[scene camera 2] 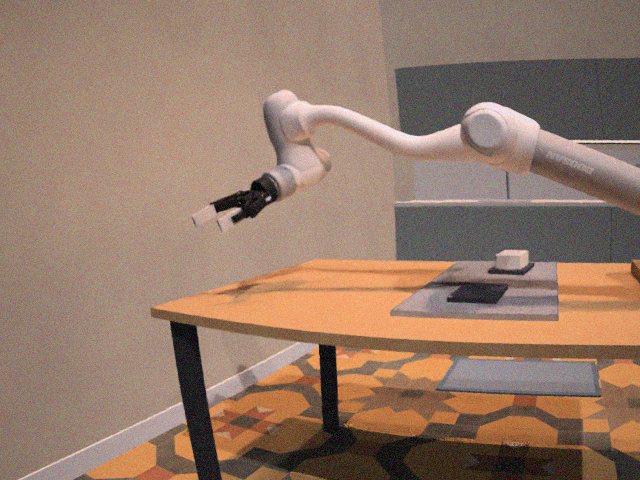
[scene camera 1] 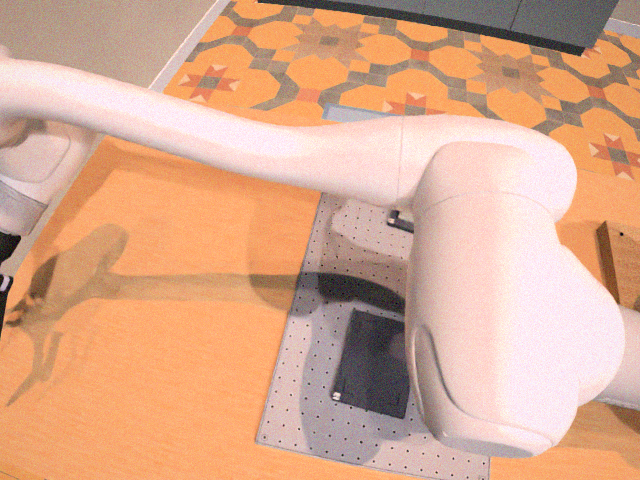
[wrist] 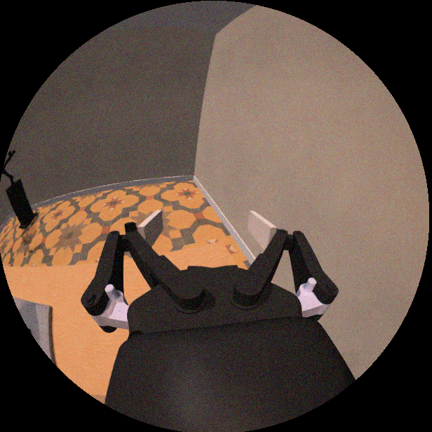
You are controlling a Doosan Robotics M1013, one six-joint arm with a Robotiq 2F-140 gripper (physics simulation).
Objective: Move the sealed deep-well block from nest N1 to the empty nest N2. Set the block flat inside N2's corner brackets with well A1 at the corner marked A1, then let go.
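Places are measured from the arm's base along level axes (x down, y ahead, z right), in centimetres.
Where they show: gripper, fingertip midpoint: [scene camera 2: 206,223].
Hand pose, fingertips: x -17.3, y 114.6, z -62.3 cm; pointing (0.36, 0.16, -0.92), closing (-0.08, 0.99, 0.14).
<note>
Things, the pixels of their top centre, and the offset from my fingertips. Level surfaces: height alone.
- sealed block, top centre: [scene camera 2: 512,252] dx +13.7, dy -55.5, dz +68.5 cm
- dark nest, top centre: [scene camera 1: 425,201] [scene camera 2: 512,265] dx +17.6, dy -55.5, dz +68.5 cm
- empty nest N2, top centre: [scene camera 1: 379,361] [scene camera 2: 479,289] dx +17.6, dy -57.6, dz +32.4 cm
- grey perforated board, surface height: dx +19.1 cm
- orange table, surface height: dx +20.4 cm
The sealed block [scene camera 2: 511,259] is a small whitish box. It sits level on a dark nest [scene camera 2: 493,270] [scene camera 1: 398,221], N1, at the back of the perforated board. In scene camera 1 the arm hides the block and most of that nest. The empty nest N2 [scene camera 1: 369,361] [scene camera 2: 478,292] is a flat black plate nearer the front, partly covered by the arm in scene camera 1. Its A1 mark cannot be made out. My gripper [scene camera 2: 212,221] [wrist: 205,219] is open and empty, high above the table's left end, far from both nests and tilted outward.
The grey perforated board [scene camera 1: 289,403] [scene camera 2: 535,302] [wrist: 35,325] lies on the orange table [scene camera 1: 180,361] [scene camera 2: 310,320]. A brown wooden piece [scene camera 1: 626,263] stands at the right. My arm [scene camera 1: 491,289] [scene camera 2: 356,124] reaches above the board. A wall [scene camera 2: 129,129] [wrist: 310,125] rises beyond the gripper.
</note>
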